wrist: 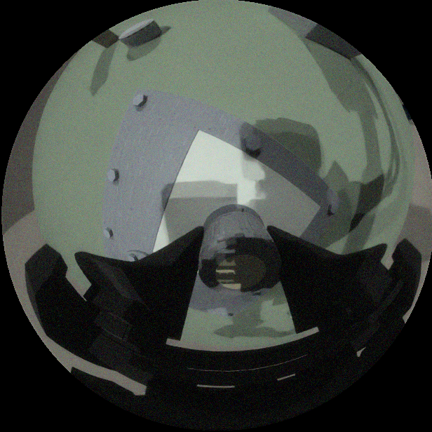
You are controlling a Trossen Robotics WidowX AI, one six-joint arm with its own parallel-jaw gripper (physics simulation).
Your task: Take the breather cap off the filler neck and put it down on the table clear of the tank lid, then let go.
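Observation:
The breather cap (241, 250) is a dark grey, shiny cylinder with a ribbed upper side, in the lower middle of the wrist view. My gripper (235, 231) is shut on it, with one black finger against each side. The cap is over the grey tank lid (125, 145), which has bolts along its edge and a pale, shiny middle panel (215, 160). The filler neck is hidden by the cap and fingers. I cannot tell whether the cap still sits on it.
The lid lies on a green surface (200, 60). A short grey round piece (142, 33) stands on it at the top left. A dark block (332, 40) shows at the upper right edge. Bolt heads (140, 99) stick up from the lid. Shadows fall at the right.

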